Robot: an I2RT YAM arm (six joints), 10 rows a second.
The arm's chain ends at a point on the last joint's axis. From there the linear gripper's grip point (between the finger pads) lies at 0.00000 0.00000 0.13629 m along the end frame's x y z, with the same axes.
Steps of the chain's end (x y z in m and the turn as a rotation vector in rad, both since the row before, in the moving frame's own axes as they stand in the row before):
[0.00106 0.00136 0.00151 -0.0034 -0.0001 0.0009]
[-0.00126 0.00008 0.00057 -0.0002 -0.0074 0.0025]
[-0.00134 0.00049 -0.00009 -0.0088 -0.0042 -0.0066]
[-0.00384 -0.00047 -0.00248 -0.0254 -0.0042 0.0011]
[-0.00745 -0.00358 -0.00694 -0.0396 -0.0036 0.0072]
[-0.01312 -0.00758 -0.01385 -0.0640 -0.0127 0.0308]
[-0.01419 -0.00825 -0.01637 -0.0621 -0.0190 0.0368]
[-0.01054 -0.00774 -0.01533 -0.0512 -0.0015 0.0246]
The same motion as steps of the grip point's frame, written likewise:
[0.00105 0.00182 0.00151 -0.0034 -0.0001 0.0009]
[-0.00227 0.00011 0.00057 -0.0002 -0.0074 0.0025]
[-0.00191 0.00169 -0.00010 -0.0088 -0.0042 -0.0066]
[-0.00441 0.00299 -0.00253 -0.0254 -0.0042 0.0011]
[-0.00796 0.00181 -0.00705 -0.0396 -0.0036 0.0072]
[-0.01498 0.00111 -0.01414 -0.0640 -0.0127 0.0308]
[-0.01693 0.00016 -0.01666 -0.0621 -0.0190 0.0368]
[-0.01083 -0.00077 -0.01551 -0.0512 -0.0015 0.0246]

